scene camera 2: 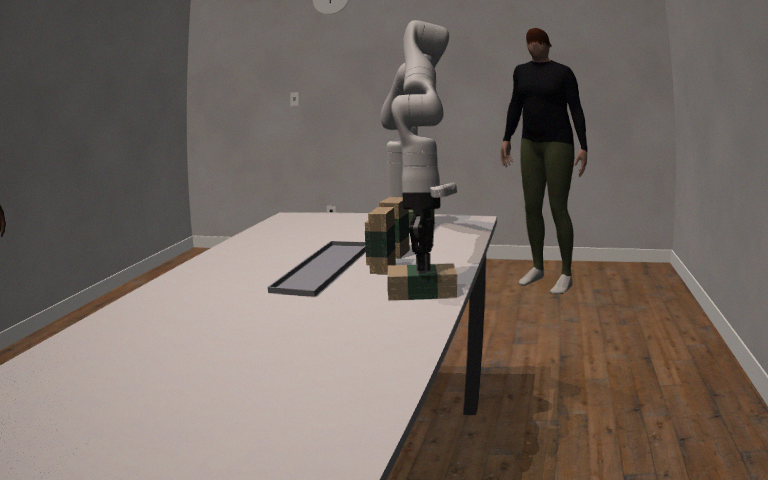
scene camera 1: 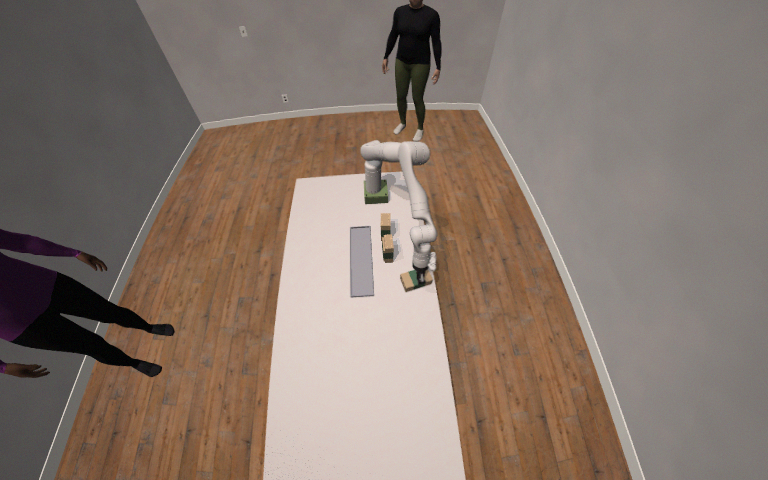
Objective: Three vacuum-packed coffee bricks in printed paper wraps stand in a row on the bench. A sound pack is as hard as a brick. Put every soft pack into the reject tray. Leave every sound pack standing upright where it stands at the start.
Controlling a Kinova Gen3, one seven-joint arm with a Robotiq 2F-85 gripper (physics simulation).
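Pixels of known places: gripper, fingertip midpoint: [scene camera 2: 423,272] [scene camera 1: 419,281]; arm's base, origin of the base link: [scene camera 1: 373,188].
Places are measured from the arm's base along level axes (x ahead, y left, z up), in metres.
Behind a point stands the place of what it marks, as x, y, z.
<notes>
One coffee brick [scene camera 1: 407,281] @(0.630, 0.013, -0.014) [scene camera 2: 421,284] @(0.658, 0.063, -0.033), tan with a green band, lies on its side near the bench's right edge. My gripper [scene camera 1: 421,279] @(0.644, 0.067, -0.012) [scene camera 2: 423,268] @(0.644, 0.067, -0.012) points down with its fingertips at the top of this lying brick; the fingers are drawn close together, with nothing held between them. The middle brick [scene camera 1: 387,249] @(0.479, -0.045, 0.066) [scene camera 2: 380,244] @(0.482, -0.030, 0.006) stands upright, with a slightly stepped outline. Another brick [scene camera 1: 385,222] @(0.326, -0.013, 0.075) [scene camera 2: 401,225] @(0.333, 0.011, 0.015) stands upright behind it, partly hidden by the middle one in the scene camera 2 view. The reject tray [scene camera 1: 361,263] @(0.449, -0.176, -0.062) [scene camera 2: 320,269] @(0.447, -0.179, -0.062) is empty, left of the standing bricks.
The white bench [scene camera 1: 362,367] @(0.955, -0.288, -0.065) [scene camera 2: 226,362] @(0.994, -0.254, -0.065) carries everything. The arm's green base [scene camera 1: 376,195] @(0.062, 0.003, -0.001) stands at its far end, behind the bricks. A person in black and green [scene camera 1: 417,45] [scene camera 2: 546,124] stands beyond the bench. Another person in purple [scene camera 1: 25,283] is at the left.
</notes>
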